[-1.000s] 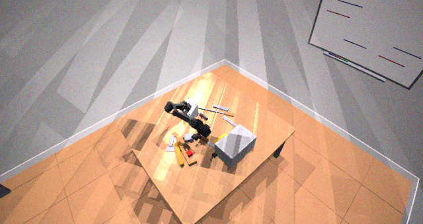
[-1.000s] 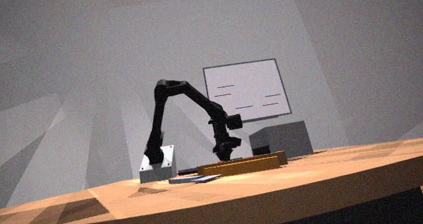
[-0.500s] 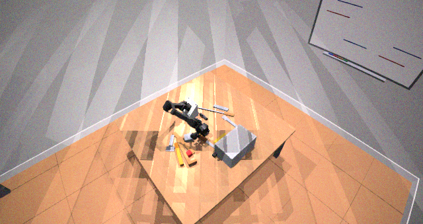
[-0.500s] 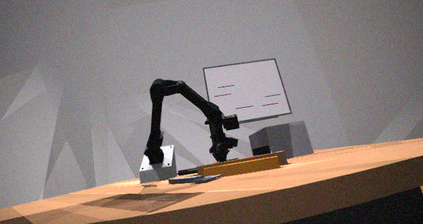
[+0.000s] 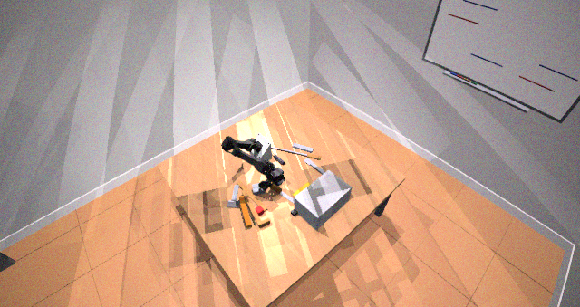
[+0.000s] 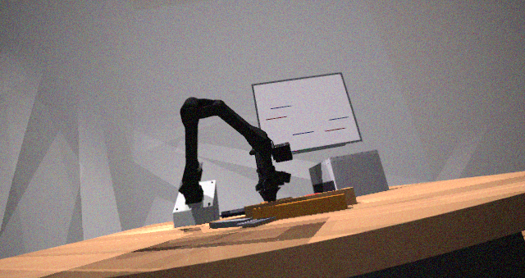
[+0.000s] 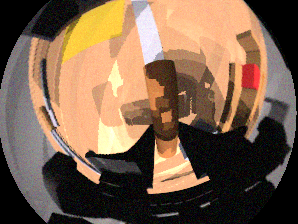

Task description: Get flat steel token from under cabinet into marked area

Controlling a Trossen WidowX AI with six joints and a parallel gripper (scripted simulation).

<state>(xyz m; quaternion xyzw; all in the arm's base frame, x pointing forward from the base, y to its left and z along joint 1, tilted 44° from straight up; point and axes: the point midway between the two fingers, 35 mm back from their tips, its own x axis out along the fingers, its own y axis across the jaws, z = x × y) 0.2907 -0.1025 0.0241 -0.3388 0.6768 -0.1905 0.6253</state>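
Now: the grey block 3 cm behind my gripper tip, 9 cm to the right of it and 1 cm above it. The rest, counted from my gripper tip: orange bar 6 cm ahead, 25 cm to the right, 1 cm above; thin wooden stick 3 cm behind, 15 cm to the right; red block 11 cm ahead, 18 cm to the right, 1 cm above.
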